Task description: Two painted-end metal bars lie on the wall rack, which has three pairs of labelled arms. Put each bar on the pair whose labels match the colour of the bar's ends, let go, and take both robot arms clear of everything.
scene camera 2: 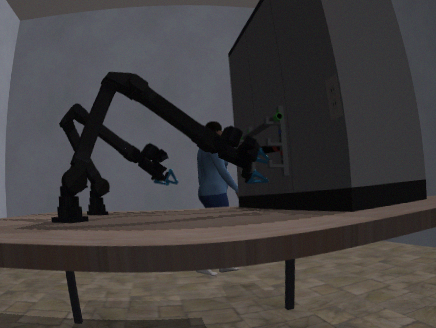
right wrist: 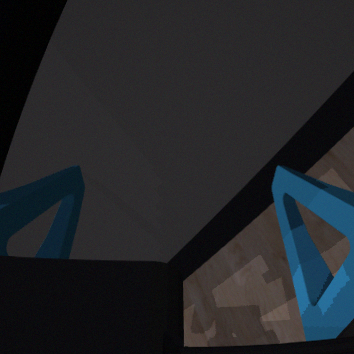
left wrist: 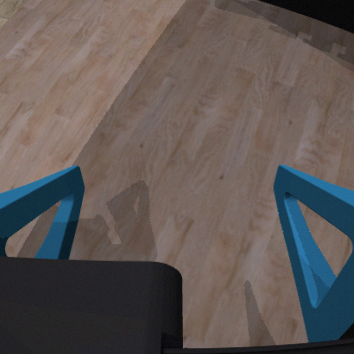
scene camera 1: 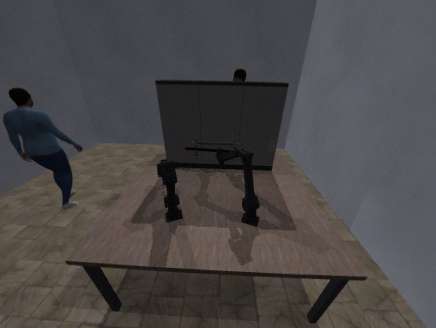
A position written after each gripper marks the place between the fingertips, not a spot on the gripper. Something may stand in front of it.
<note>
In view: the left gripper [left wrist: 178, 175], the right gripper [right wrist: 177, 175] and a grey panel [right wrist: 168, 116].
</note>
